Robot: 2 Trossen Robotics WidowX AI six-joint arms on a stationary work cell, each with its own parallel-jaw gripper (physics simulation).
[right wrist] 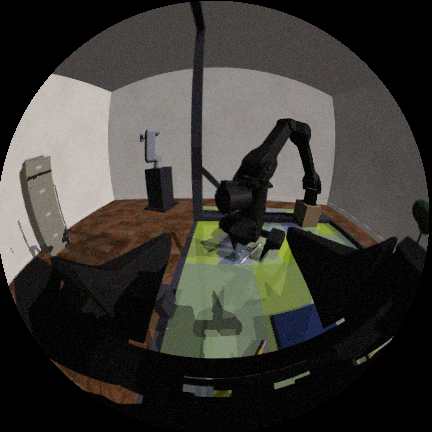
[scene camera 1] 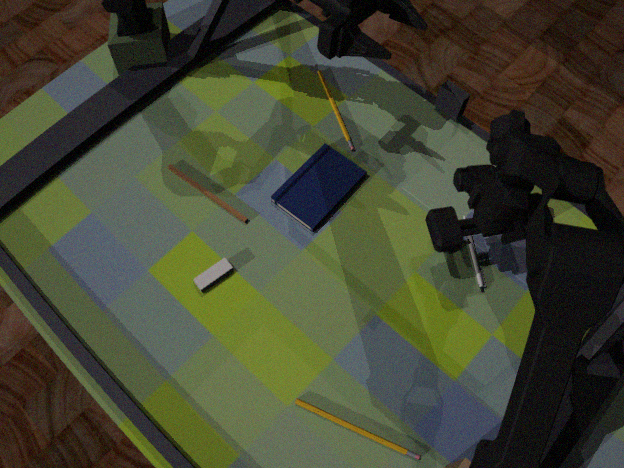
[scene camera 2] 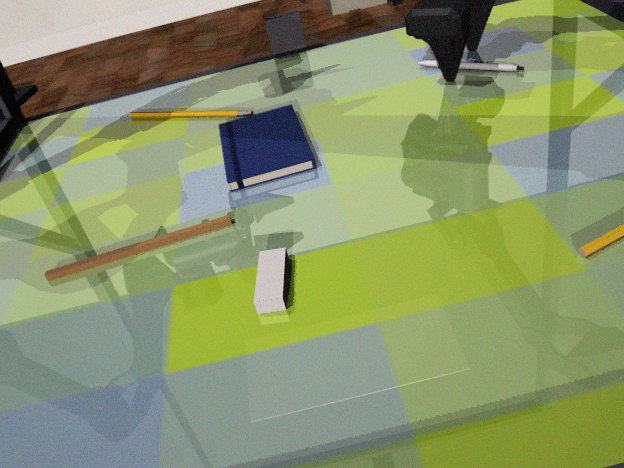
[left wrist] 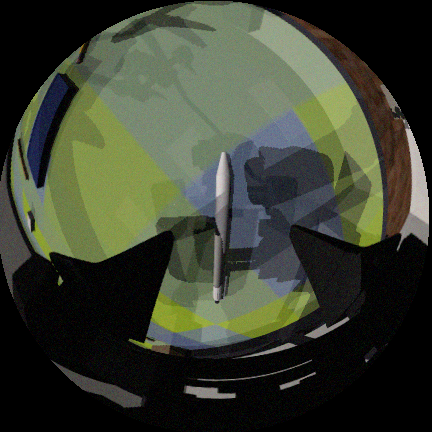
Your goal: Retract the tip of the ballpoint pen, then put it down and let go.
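Where they show: left gripper, fingertip midpoint: (right wrist: 246, 253) (scene camera 1: 476, 246) (scene camera 2: 461, 65) (left wrist: 233, 233); right gripper, fingertip midpoint: (right wrist: 230, 236) (scene camera 1: 409, 41); left arm's base, link origin: (right wrist: 308, 202); right arm's base, link origin: (scene camera 1: 135, 22).
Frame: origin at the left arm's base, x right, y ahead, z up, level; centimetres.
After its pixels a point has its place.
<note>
The ballpoint pen (scene camera 1: 475, 266) @[x 32.2, y 19.1, z -9.8 cm] (scene camera 2: 491, 66) @[x 31.9, y 18.8, z -9.8 cm] (left wrist: 223, 200) @[x 36.9, y 23.5, z -9.6 cm] (right wrist: 250, 254) @[x 35.2, y 22.4, z -9.8 cm] is slim and light grey, with one tapered end and a small black piece at the other. It lies flat on the patchwork-coloured table. Whether its writing point sticks out is too small to tell. My left gripper (scene camera 1: 468, 246) @[x 35.7, y 21.0, z -10.4 cm] (scene camera 2: 460, 68) @[x 35.7, y 21.0, z -10.4 cm] (left wrist: 233, 233) @[x 35.7, y 21.0, z -10.4 cm] is open low over the pen, with one finger on each side of it and neither gripping it. My right gripper (scene camera 1: 405, 40) @[x 45.0, y 45.1, z 11.3 cm] is open and empty, above the table's far edge at the top in scene camera 1, well away from the pen.
A dark blue notebook (scene camera 1: 320, 186) @[x 27.2, y 46.7, z -9.2 cm] (scene camera 2: 269, 146) @[x 25.5, y 46.6, z -9.2 cm] lies mid-table, near a yellow pencil (scene camera 1: 335, 110) @[x 41.5, y 55.2, z -9.8 cm] (scene camera 2: 191, 114) @[x 41.3, y 55.2, z -10.0 cm]. A brown stick (scene camera 1: 206, 192) @[x 14.4, y 60.4, z -9.7 cm] (scene camera 2: 141, 246) @[x 14.2, y 60.2, z -9.8 cm] and a white eraser (scene camera 1: 214, 274) @[x 4.8, y 48.8, z -9.2 cm] (scene camera 2: 271, 282) @[x 3.7, y 49.2, z -9.2 cm] lie farther from the pen. Another yellow pencil (scene camera 1: 357, 429) @[x 0.9, y 17.8, z -9.7 cm] (scene camera 2: 604, 241) @[x -1.2, y 25.1, z -9.8 cm] lies at the bottom in scene camera 1.
</note>
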